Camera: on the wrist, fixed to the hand. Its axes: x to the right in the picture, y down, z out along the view.
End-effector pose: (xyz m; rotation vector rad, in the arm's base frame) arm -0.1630 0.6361 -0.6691 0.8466 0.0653 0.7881
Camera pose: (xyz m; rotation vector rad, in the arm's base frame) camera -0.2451 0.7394 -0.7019 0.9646 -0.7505 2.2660
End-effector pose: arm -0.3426 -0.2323 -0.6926 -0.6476 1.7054 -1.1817
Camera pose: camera -0.4429 -0.1552 -0.7424 0.7379 1.3760 -0.0487
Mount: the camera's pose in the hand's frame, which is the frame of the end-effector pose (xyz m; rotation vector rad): -0.0003 0.0680 -0.1177 0.1319 -0.0869 1.6274
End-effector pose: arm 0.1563 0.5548 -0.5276 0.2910 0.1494 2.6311
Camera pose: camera 0.0983 0.4888 -0.6313 -0.3906 -0.0174 -1.9691
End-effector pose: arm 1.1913 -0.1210 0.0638 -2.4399 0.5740 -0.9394
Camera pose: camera 1.0940 -0.2070 0.1039 -1.1169 1.8603 -0.1087
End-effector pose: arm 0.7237 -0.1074 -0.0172 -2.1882 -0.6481 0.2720
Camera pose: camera 0.7947 -0.2209 0.0062 -2.0573 1.2168 1.1474
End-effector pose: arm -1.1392 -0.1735 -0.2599 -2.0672 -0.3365 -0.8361
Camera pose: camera -1.1564 -0.3082 -0.2543 -1.5241 1.1049 0.2859
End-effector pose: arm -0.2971 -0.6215 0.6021 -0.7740 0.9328 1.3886
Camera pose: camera -0.3749 -0.7224 0.5547 0.3823 1.6528 2.6129
